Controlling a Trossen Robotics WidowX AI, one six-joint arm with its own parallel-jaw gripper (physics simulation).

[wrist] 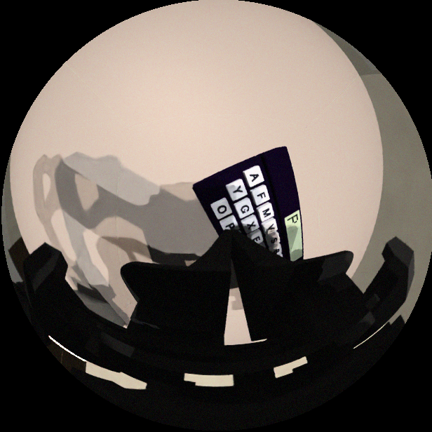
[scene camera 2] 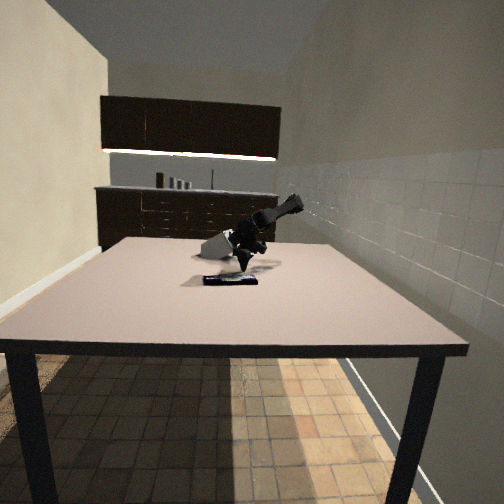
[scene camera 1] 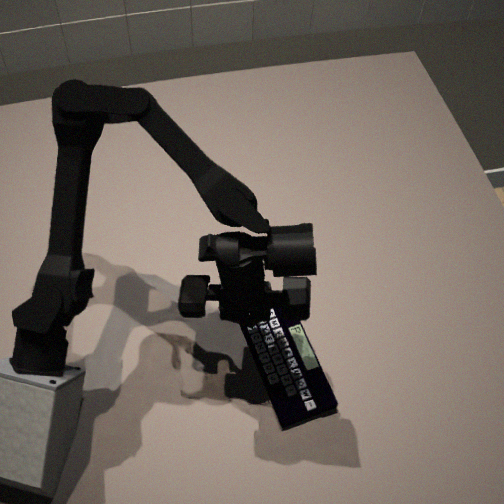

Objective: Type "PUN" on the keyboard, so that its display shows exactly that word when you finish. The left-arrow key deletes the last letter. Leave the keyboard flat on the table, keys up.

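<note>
The dark keyboard (scene camera 1: pixel 292 407) (scene camera 2: pixel 230 281) (wrist: pixel 275 165) lies flat on the table, keys up. Its green display (scene camera 1: pixel 304 347) (wrist: pixel 294 237) shows the letter P. The left-arrow key (scene camera 1: pixel 310 404) is at the near end in scene camera 1. My gripper (scene camera 2: pixel 243 270) (wrist: pixel 229 234) is shut and empty, pointing down over the far end of the keyboard. In the wrist view its fingertips overlap the lower part of the P key (wrist: pixel 229 223). Scene camera 2 shows a small gap above the keyboard. The gripper body hides the far keys and the fingertips in scene camera 1.
The arm's pale base block (scene camera 1: pixel 25 430) (scene camera 2: pixel 216 246) stands on the table (scene camera 1: pixel 375 200) (scene camera 2: pixel 150 320). Arm shadows fall across the tabletop and part of the keyboard. A tiled wall (scene camera 2: pixel 400 215) runs along the right in scene camera 2, with dark kitchen cabinets (scene camera 2: pixel 190 127) behind.
</note>
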